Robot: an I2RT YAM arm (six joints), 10 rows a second.
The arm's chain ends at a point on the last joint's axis. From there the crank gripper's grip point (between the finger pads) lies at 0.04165 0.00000 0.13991 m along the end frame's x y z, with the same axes.
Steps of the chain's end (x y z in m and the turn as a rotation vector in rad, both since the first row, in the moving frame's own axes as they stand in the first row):
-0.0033, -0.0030, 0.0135, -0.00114, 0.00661, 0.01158
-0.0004, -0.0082, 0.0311, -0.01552, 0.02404, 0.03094
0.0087, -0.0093, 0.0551, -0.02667, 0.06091, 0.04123
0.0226, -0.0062, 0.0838, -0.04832, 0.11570, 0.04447
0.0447, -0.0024, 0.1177, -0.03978, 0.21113, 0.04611
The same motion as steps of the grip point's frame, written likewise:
-0.0024, -0.0024, 0.0132, -0.00114, 0.00661, 0.01158
0.0029, -0.0047, 0.0300, -0.01552, 0.02404, 0.03094
0.0170, -0.0037, 0.0522, -0.02667, 0.06091, 0.04123
0.0383, 0.0026, 0.0779, -0.04832, 0.11570, 0.04447
0.0729, 0.0055, 0.1057, -0.03978, 0.21113, 0.04611

